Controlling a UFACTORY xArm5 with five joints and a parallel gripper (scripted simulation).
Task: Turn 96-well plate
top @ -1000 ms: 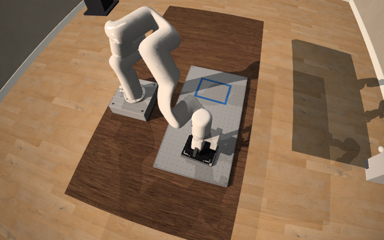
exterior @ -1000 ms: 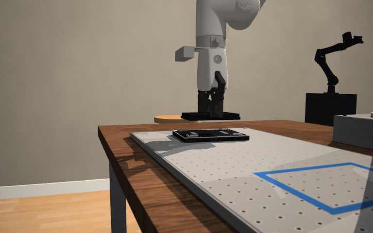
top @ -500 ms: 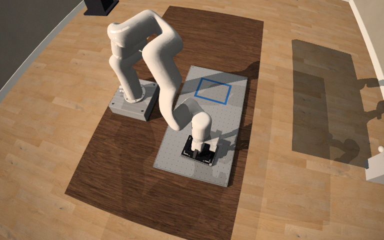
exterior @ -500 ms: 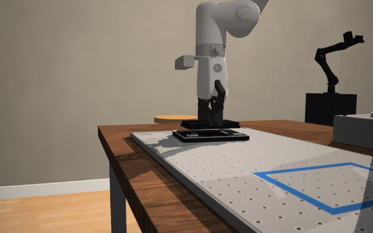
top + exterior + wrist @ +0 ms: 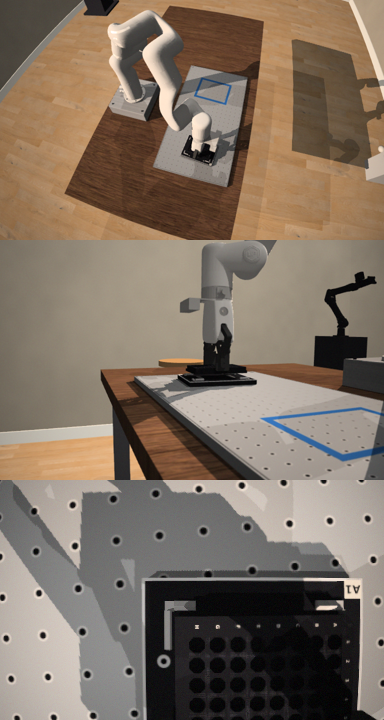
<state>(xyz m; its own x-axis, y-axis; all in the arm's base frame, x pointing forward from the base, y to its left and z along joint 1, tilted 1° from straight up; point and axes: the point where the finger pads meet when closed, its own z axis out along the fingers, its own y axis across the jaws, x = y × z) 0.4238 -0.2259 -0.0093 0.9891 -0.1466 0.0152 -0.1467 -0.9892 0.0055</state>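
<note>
My hand is 1 cm above the black 96-well plate. The rest, counted from my hand: black plate nest 4 cm below.
</note>
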